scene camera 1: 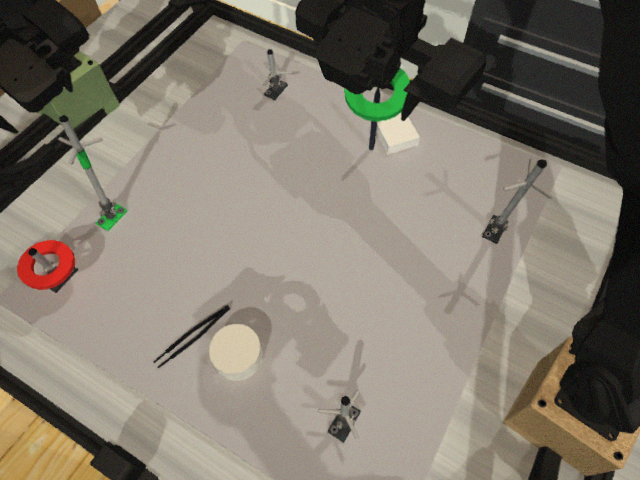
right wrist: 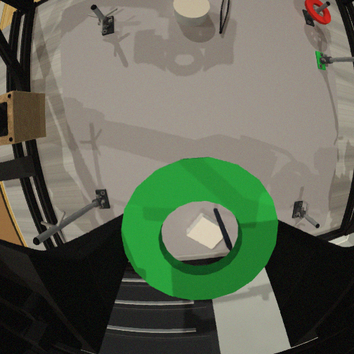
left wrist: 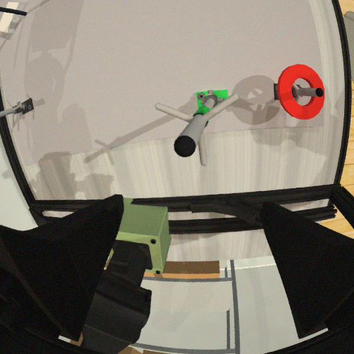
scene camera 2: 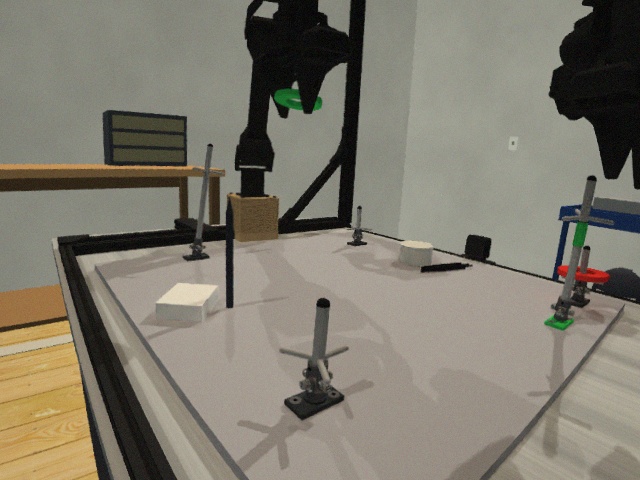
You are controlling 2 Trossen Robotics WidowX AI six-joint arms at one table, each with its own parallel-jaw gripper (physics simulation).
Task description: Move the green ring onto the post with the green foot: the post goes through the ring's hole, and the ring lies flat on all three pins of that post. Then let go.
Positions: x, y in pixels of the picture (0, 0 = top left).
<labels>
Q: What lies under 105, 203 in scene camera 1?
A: A green-footed post.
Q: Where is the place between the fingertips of my left gripper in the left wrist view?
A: At 194, 206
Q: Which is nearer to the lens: the green ring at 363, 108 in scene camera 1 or the cream disc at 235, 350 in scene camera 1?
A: The green ring.
</labels>
